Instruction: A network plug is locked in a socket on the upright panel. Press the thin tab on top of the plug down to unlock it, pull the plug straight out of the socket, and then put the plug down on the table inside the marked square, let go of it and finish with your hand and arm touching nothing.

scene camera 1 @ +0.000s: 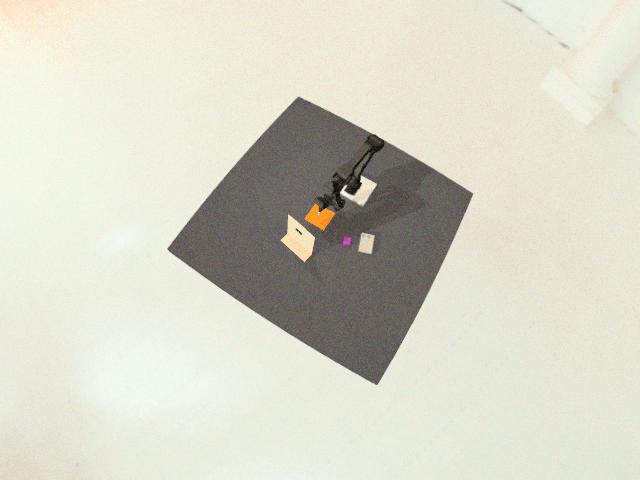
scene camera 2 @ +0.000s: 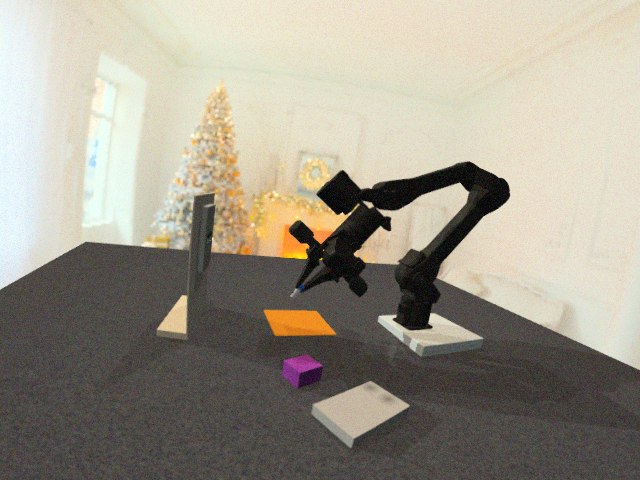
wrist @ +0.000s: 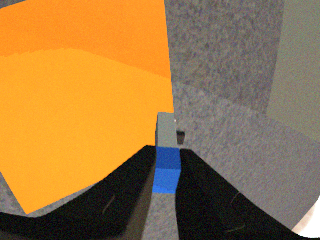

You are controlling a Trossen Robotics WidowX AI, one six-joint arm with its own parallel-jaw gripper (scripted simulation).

Labels:
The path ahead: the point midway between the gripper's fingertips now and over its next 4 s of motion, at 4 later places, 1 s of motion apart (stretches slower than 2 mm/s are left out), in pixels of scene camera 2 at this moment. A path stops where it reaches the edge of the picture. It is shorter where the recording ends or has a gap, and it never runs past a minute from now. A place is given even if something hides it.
My gripper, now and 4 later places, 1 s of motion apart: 298, 289; 296, 308; 295, 312; 298, 310; 305, 301

